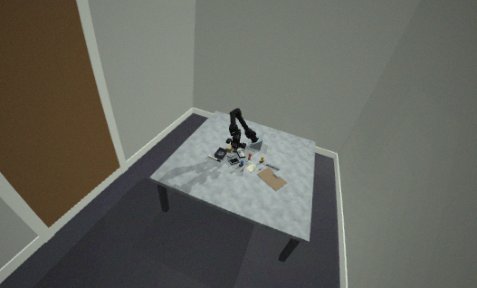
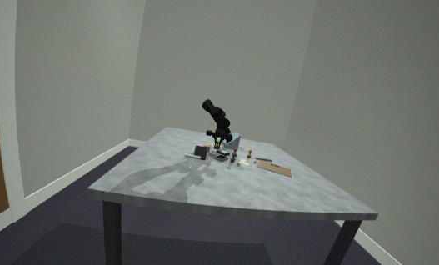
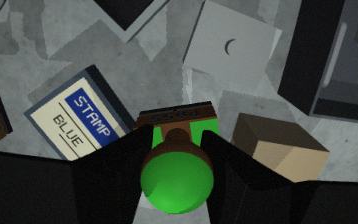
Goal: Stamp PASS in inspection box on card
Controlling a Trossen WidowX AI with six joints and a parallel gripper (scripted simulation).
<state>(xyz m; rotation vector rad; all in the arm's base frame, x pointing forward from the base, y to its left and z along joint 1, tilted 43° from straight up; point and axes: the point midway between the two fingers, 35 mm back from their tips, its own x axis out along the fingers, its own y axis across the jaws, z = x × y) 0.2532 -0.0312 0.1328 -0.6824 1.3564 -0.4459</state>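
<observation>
Right now my gripper tip is 7 cm to the left of the tan box, 4 cm above it and 3 cm past it. From my gripper tip the other things lie so: red stamp 14 cm to the left, 4 cm below, 4 cm behind; then dark tray 11 cm to the right, 8 cm ahead, 5 cm below; then green stamp right at my gripper tip.
</observation>
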